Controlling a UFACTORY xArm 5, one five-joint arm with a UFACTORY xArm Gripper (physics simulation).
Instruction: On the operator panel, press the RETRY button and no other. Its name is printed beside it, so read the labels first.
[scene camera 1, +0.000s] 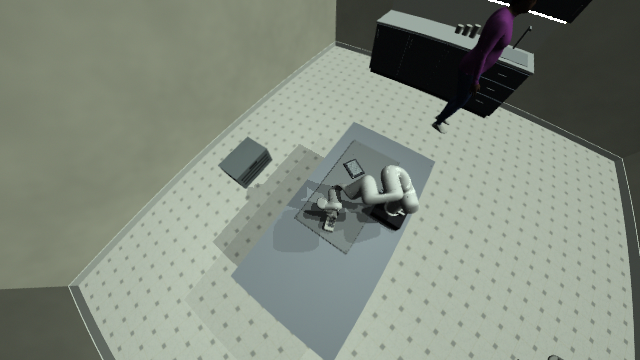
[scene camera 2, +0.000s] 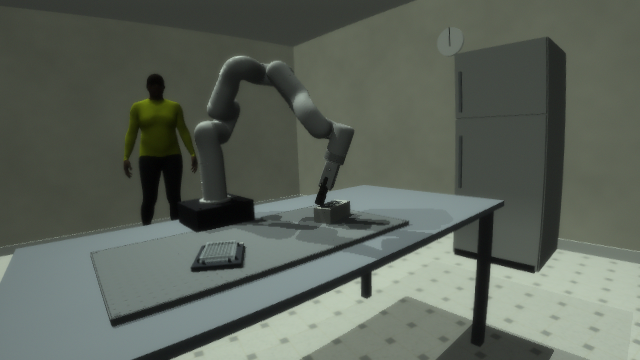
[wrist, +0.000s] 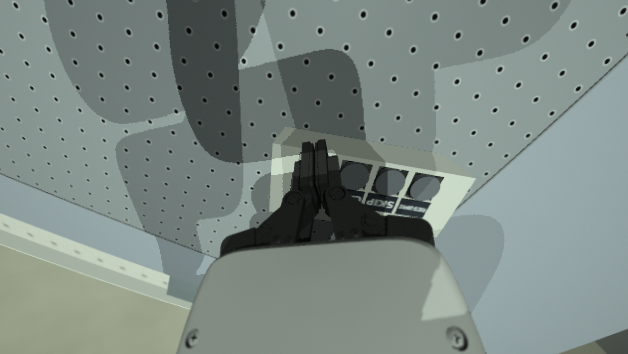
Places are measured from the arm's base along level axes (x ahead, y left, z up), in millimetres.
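Pixels of known places: gripper, fingertip midpoint: (scene camera 1: 337, 214) (scene camera 2: 318, 204) (wrist: 317, 155); arm's base, origin of the base link: (scene camera 1: 392, 208) (scene camera 2: 215, 200).
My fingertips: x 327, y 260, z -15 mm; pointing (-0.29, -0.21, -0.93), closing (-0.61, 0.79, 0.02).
Note:
Ahead of a thing's pixels: the offset from my fingertips to its top centre. "spot": to the spot under its first point. Level surfaces: height alone.
The operator panel {dz -3, dx +17, dy +55 mm} (scene camera 1: 329, 225) (scene camera 2: 332, 213) (wrist: 452, 197) is a pale box on the perforated board. In the wrist view, three dark round buttons show: one {spot: dz -3, dx -16, dy +92 mm} (wrist: 425, 187) labelled RESUME, one (wrist: 390, 181) labelled SKIP, and one (wrist: 355, 176) whose label is mostly covered, a C showing. The panel's left part lies behind my fingers; no RETRY label is readable. My gripper (scene camera 2: 319, 204) (wrist: 317, 155) is shut and empty, its fingertips over the panel's left part, left of those three buttons. In scene camera 2 the tips are at about the panel's top; I cannot tell whether they touch.
The perforated board {dz -59 mm} (scene camera 2: 150, 285) (scene camera 1: 345, 245) lies on the blue-grey table {dz -72 mm} (scene camera 1: 300, 300) (scene camera 2: 45, 300). A dark tray with a pale gridded block {dz -32, dx +96, dy -443 mm} (scene camera 1: 354, 168) (scene camera 2: 218, 251) sits farther along the board. The arm's black base (scene camera 2: 216, 214) stands beside the board. People stand beyond the table.

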